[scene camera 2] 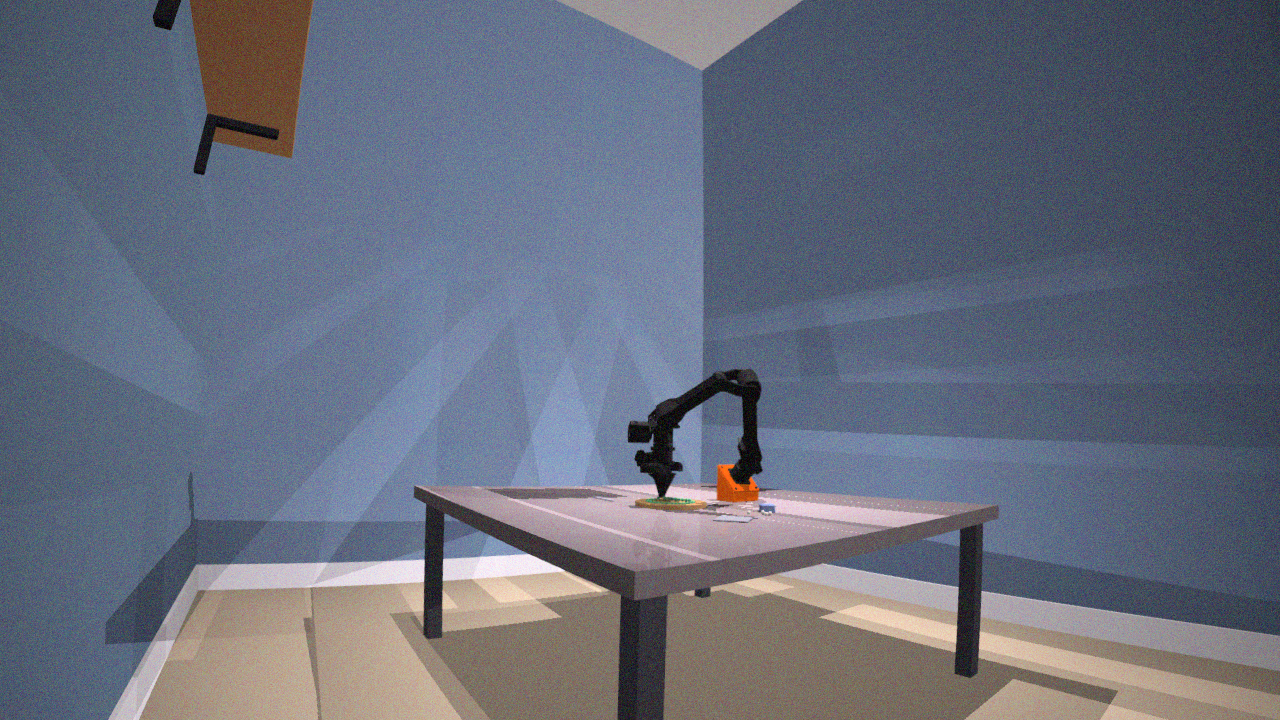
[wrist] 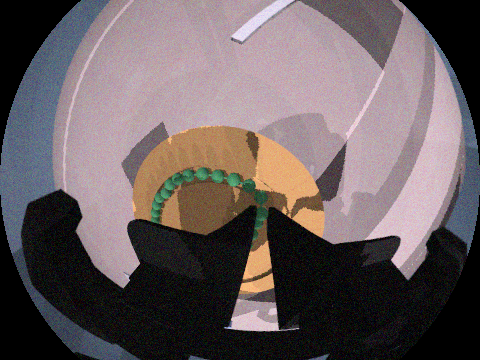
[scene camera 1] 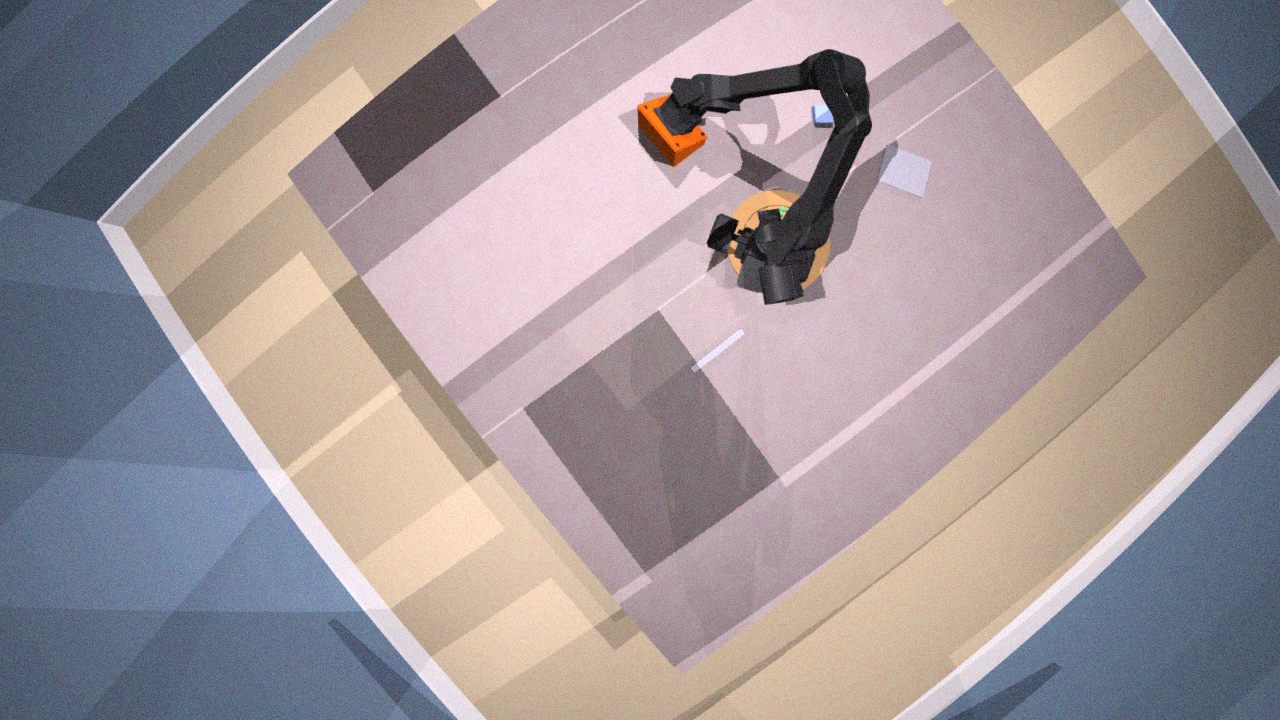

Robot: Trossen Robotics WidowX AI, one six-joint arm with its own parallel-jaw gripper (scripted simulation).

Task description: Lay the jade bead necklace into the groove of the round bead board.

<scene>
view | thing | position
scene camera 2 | my gripper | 661,497
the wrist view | my gripper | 261,212
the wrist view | round tan bead board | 202,207
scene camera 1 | my gripper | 754,254
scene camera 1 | pale square sheet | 906,171
</scene>
